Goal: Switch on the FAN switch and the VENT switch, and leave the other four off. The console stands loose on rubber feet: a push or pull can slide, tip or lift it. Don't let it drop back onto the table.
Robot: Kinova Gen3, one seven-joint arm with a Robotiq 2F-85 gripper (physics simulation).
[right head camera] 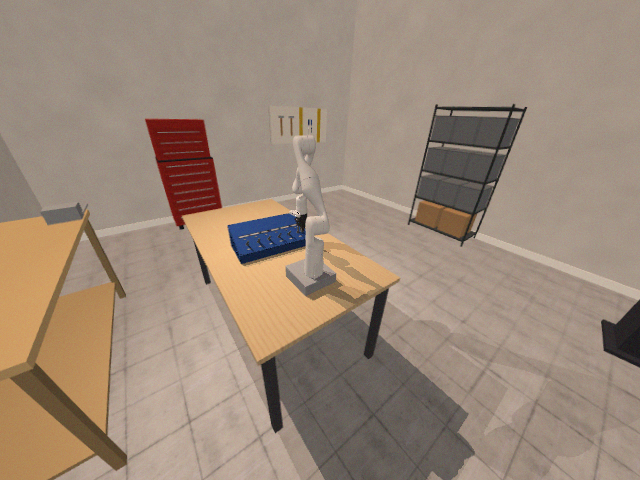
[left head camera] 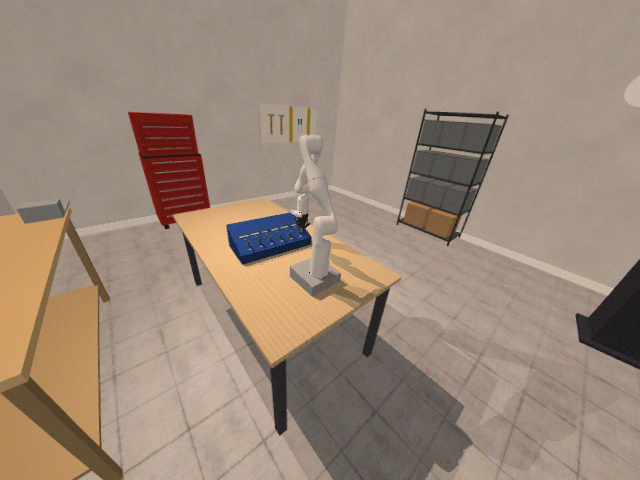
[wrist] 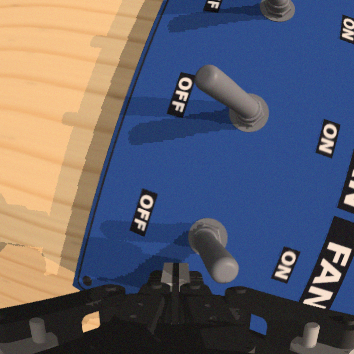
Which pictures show the blue console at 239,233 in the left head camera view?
The right head camera view, the left head camera view and the wrist view: all of them.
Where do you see a blue console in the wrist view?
179,161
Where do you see a blue console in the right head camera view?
239,233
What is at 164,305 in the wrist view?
My gripper.
